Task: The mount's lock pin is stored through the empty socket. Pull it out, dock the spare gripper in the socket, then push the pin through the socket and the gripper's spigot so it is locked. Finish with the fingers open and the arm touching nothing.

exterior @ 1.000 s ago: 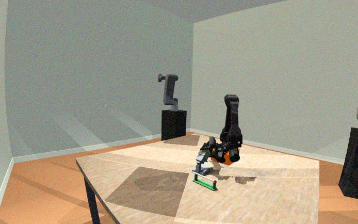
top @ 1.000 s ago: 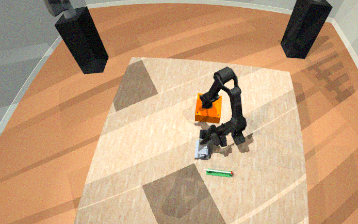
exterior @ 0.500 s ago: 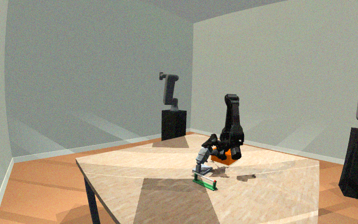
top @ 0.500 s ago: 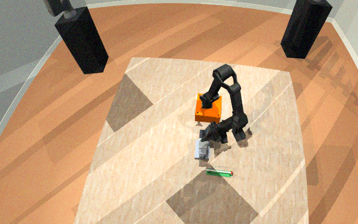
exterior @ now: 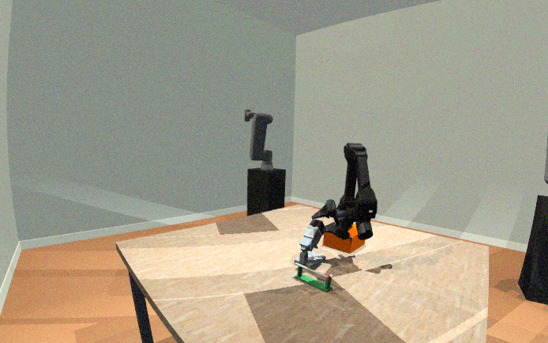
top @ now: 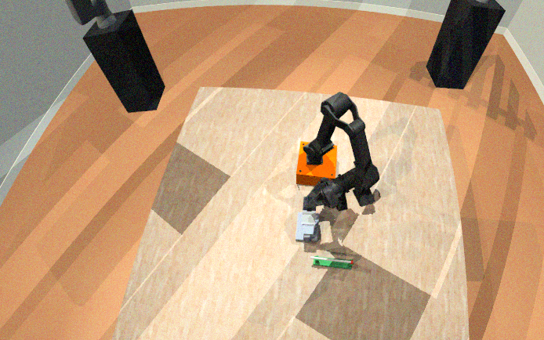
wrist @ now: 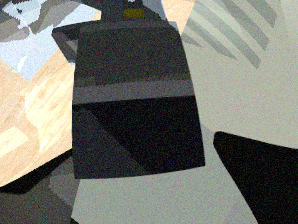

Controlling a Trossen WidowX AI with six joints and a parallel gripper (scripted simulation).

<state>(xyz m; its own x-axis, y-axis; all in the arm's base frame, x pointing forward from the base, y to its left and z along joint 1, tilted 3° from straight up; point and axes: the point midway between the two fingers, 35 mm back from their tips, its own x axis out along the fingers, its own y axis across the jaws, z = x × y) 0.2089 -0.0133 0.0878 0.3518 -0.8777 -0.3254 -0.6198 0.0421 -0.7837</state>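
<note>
The spare gripper lies 30 mm below my gripper tip, 30 mm ahead of it and 10 mm to the left of it. Also, from my gripper tip: mount 90 mm below, 60 mm ahead, 10 mm to the left; then green cradle 180 mm ahead, 120 mm below, 100 mm to the left.
</note>
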